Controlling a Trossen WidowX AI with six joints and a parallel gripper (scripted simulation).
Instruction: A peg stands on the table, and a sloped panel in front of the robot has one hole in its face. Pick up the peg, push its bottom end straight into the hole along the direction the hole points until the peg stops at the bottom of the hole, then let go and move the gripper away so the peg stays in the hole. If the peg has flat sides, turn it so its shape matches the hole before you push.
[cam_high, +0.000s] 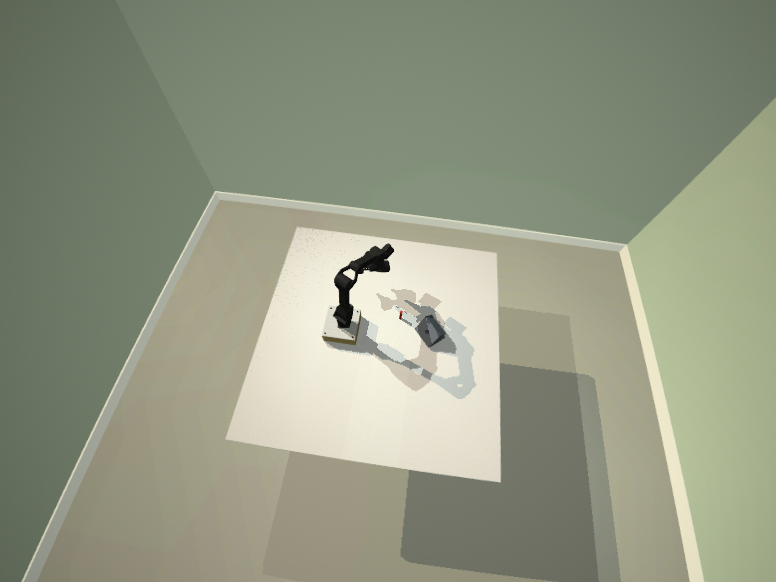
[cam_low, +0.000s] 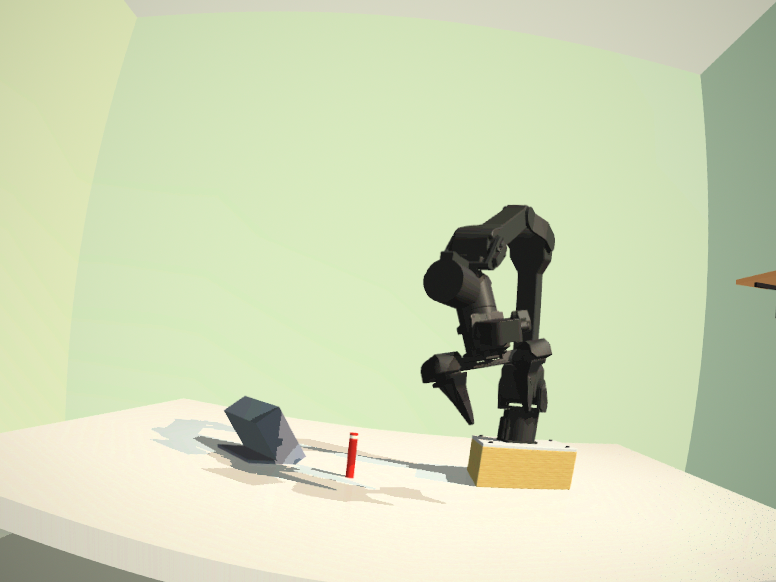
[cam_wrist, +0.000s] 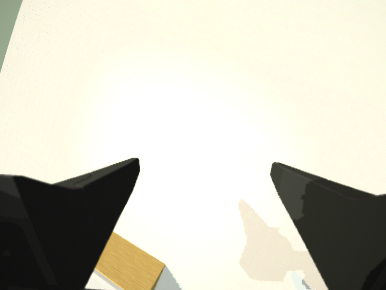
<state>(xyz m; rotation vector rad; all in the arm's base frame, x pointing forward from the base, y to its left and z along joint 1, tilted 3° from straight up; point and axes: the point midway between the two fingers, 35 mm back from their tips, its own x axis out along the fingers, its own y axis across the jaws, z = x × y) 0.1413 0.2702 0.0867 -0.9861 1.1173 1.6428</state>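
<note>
My gripper tip is now 220 mm to the left of the red peg, 180 mm short of it and 90 mm above it. The rest, counted from my gripper tip: grey sloped panel (330 mm ahead, 320 mm to the right, 100 mm below).
</note>
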